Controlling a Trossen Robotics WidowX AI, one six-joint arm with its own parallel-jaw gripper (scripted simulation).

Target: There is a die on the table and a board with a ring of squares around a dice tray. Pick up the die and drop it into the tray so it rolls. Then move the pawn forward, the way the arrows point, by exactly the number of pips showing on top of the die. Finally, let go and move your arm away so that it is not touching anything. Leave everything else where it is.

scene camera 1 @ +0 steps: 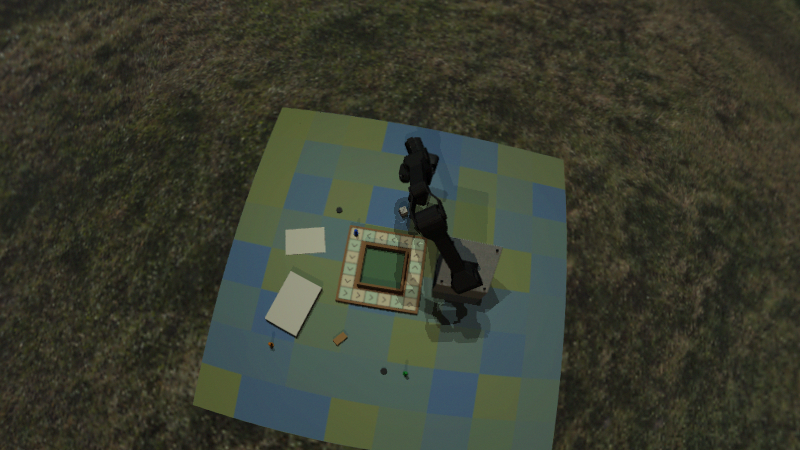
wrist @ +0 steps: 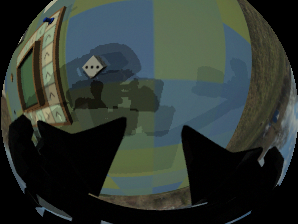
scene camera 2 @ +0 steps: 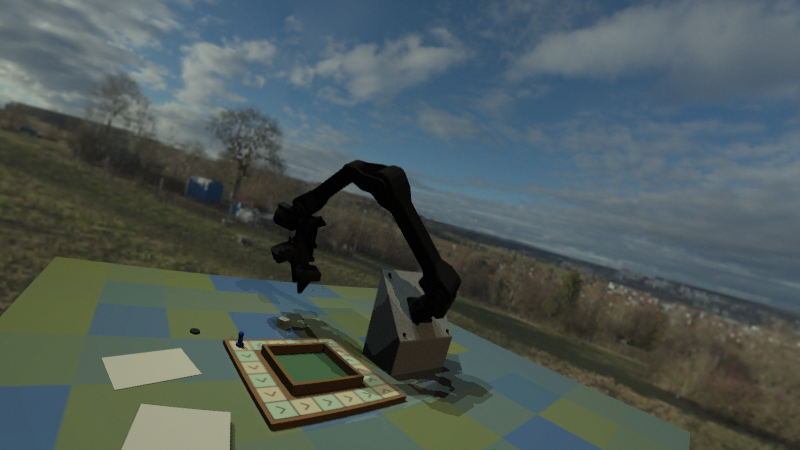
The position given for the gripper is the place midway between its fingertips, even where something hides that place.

Note:
The gripper (scene camera 2: 296, 287) is open, holding nothing.
The gripper is seen too in the wrist view (wrist: 154, 125).

